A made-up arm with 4 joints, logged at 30 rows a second.
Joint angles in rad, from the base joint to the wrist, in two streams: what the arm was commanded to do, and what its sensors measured. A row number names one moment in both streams.
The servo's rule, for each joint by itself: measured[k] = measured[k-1] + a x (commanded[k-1-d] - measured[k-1]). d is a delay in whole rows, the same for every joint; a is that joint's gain. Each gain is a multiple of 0.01, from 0.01 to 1. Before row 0 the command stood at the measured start. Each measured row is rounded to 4 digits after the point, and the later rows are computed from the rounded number. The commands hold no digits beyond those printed.
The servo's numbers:
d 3
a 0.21 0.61 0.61 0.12
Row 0, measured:
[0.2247 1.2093 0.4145 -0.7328]
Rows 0 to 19, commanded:
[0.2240 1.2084 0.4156 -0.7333]
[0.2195 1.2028 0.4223 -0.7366]
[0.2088 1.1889 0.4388 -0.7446]
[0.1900 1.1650 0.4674 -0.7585]
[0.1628 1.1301 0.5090 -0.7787]
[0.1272 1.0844 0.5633 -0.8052]
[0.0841 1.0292 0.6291 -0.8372]
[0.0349 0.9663 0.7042 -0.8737]
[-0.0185 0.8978 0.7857 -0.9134]
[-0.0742 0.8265 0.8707 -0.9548]
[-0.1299 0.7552 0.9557 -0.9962]
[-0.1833 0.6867 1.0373 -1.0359]
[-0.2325 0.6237 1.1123 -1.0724]
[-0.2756 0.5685 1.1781 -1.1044]
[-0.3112 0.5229 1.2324 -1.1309]
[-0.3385 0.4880 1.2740 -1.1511]
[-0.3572 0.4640 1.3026 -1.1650]
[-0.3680 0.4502 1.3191 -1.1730]
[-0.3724 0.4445 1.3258 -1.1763]
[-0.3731 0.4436 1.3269 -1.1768]
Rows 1 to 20, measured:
[0.2247 1.2093 0.4145 -0.7328]
[0.2247 1.2093 0.4145 -0.7328]
[0.2247 1.2093 0.4145 -0.7328]
[0.2246 1.2088 0.4152 -0.7329]
[0.2235 1.2051 0.4195 -0.7333]
[0.2204 1.1952 0.4313 -0.7347]
[0.2140 1.1768 0.4533 -0.7376]
[0.2032 1.1483 0.4873 -0.7425]
[0.1872 1.1093 0.5337 -0.7500]
[0.1655 1.0604 0.5919 -0.7605]
[0.1381 1.0030 0.6604 -0.7741]
[0.1052 0.9388 0.7368 -0.7908]
[0.0675 0.8703 0.8185 -0.8105]
[0.0260 0.8001 0.9022 -0.8328]
[-0.0180 0.7309 0.9846 -0.8572]
[-0.0630 0.6655 1.0625 -0.8830]
[-0.1076 0.6063 1.1330 -0.9096]
[-0.1504 0.5554 1.1936 -0.9362]
[-0.1899 0.5143 1.2426 -0.9620]
[-0.2250 0.4836 1.2792 -0.9864]

